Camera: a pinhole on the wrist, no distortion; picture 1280 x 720 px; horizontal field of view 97.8 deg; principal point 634.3 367.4 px. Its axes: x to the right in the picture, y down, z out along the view. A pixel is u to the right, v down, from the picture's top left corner.
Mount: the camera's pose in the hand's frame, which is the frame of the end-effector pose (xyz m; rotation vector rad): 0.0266 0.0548 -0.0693 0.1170 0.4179 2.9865
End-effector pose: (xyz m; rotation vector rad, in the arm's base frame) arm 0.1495 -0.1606 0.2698 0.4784 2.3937 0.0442
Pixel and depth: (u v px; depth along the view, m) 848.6 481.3 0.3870
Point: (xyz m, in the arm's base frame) 0.4602 -0.1288 0.0901
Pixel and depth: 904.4 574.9 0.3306
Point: 0.4306 -0.1841 0.1262
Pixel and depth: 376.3 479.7 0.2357
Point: 0.1675 -0.0688 0.0596
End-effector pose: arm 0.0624 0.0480 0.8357 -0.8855 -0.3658 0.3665
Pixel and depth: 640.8 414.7 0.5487
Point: -0.1174 0.4882 0.9920
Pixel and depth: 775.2 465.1 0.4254
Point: -0.1633 0.3386 0.9505
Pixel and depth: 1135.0 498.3 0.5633
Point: -0.5863 0.2995 0.9618
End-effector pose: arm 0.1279 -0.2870 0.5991 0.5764 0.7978 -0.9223
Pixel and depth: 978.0 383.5 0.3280
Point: 0.3053 -0.3306 0.8828
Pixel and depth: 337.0 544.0 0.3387
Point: 0.3220 -0.5840 0.5807
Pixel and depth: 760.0 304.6 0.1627
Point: 0.2643 -0.2924 0.6542
